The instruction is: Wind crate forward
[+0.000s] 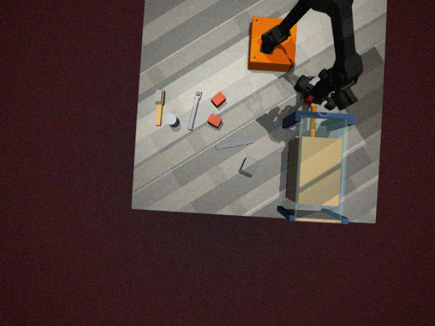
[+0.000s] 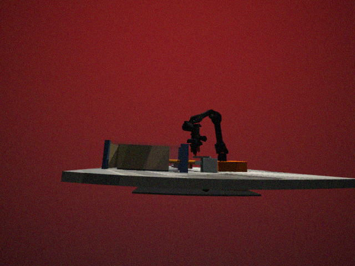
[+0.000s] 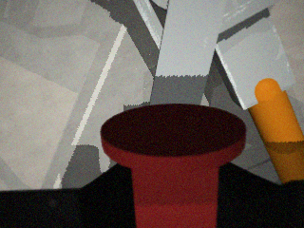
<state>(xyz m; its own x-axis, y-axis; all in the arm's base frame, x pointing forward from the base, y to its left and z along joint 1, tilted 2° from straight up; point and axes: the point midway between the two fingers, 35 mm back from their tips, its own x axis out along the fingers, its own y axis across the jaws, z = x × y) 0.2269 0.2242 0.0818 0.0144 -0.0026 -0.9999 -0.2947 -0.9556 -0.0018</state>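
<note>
The grey crank handle lies 30 mm behind my gripper tip, 20 mm to the left of it and 10 mm below it. Also, from my gripper tip: winch: 100 mm behind, 40 mm to the left, 80 mm below; red knob: 20 mm above; blue frame: 70 mm ahead, 80 mm to the left, 10 mm below.
</note>
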